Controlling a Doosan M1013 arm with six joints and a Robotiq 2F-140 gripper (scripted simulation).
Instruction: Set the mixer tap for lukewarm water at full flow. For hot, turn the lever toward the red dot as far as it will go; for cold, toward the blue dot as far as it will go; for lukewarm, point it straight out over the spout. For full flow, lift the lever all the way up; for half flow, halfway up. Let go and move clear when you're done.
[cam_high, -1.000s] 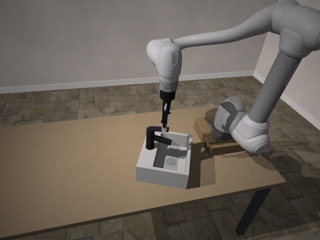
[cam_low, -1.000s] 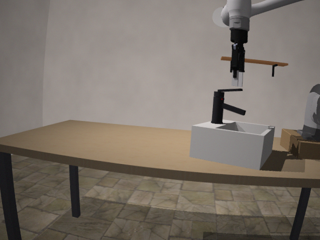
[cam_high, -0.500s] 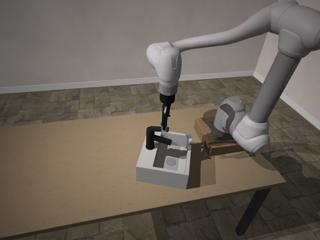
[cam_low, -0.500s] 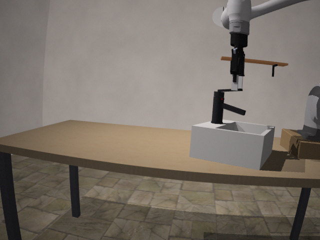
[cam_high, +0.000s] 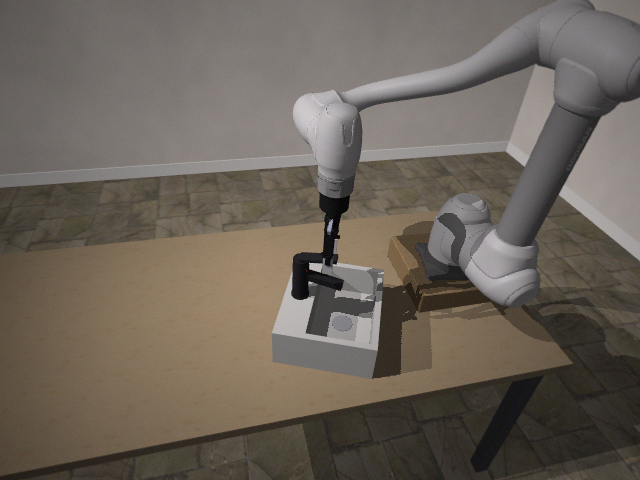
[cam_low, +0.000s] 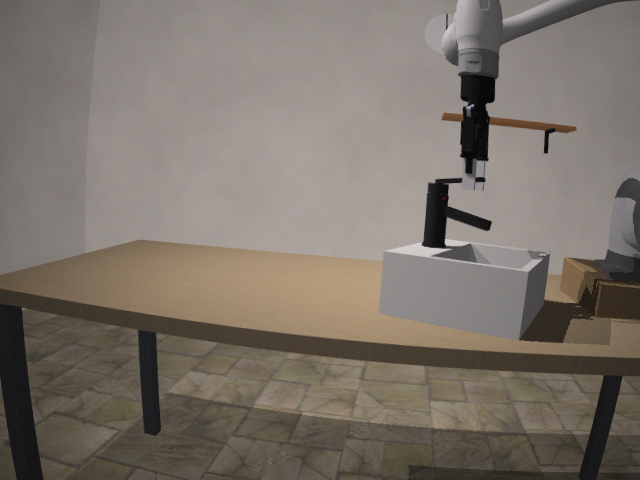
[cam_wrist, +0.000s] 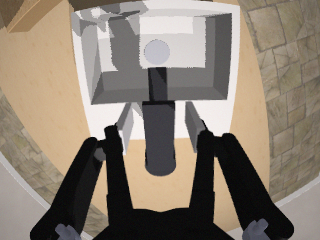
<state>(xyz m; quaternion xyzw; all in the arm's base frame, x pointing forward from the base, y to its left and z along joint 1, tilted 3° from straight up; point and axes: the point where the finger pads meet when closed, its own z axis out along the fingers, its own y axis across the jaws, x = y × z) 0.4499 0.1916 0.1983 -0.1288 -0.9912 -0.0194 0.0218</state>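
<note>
My gripper is now 3 cm short of the lever, 1 cm to the left of it and 1 cm above it. Round my hand: white sink basin 4 cm behind, 1 cm to the left, 25 cm below; black mixer tap 5 cm ahead, 1 cm to the right, 6 cm below.
</note>
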